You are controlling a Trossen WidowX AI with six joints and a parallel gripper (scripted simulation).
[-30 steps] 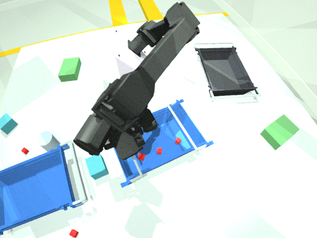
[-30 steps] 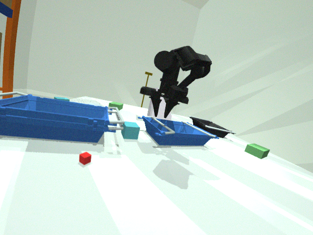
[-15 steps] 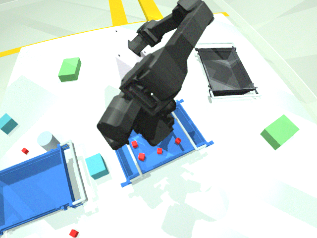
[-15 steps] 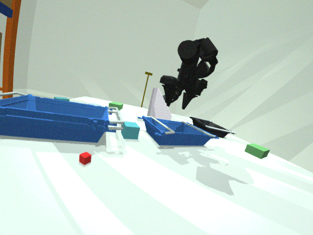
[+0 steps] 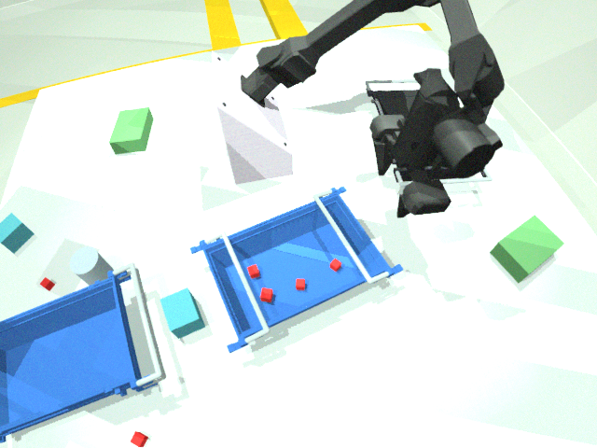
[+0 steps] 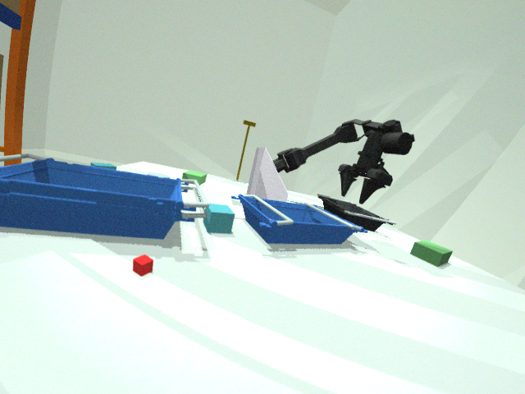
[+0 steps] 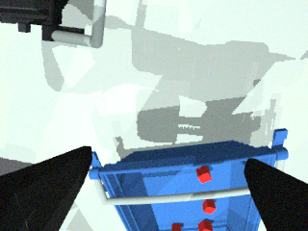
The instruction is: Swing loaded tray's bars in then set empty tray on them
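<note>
Now: the black tray 23 cm behind my gripper tip, 16 cm to the left of it and 7 cm below it. Round my gripper tip: cylinder 3 cm ahead, 54 cm to the right, 8 cm below.
</note>
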